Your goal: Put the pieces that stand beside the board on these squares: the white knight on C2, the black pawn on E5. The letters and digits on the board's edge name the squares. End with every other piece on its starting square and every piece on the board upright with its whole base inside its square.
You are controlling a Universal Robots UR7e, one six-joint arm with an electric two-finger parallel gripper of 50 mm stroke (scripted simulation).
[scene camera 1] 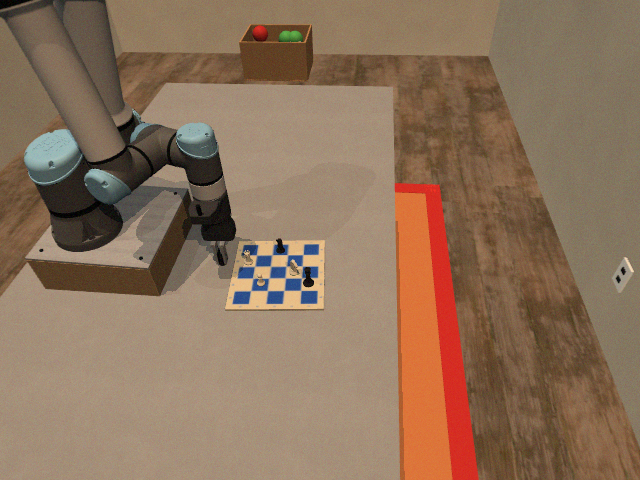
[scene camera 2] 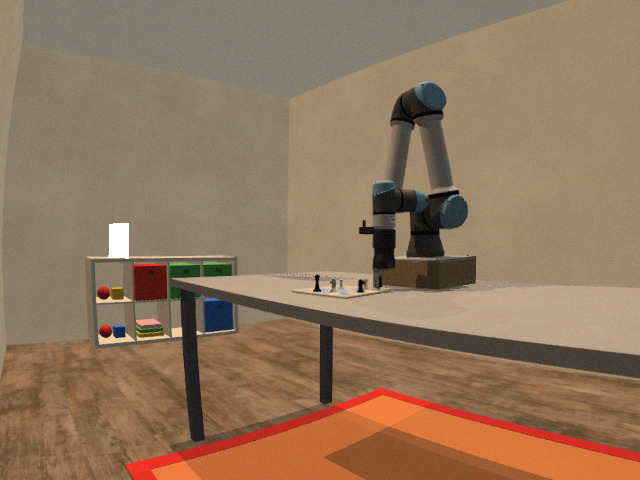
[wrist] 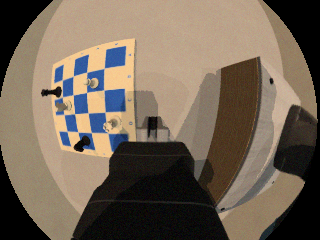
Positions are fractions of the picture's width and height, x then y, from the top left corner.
Scene:
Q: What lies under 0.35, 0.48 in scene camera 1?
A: The gripper.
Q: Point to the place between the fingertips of the gripper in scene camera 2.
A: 0.59, 0.60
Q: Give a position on a chessboard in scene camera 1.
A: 0.44, 0.61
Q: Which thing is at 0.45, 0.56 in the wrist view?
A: The gripper.

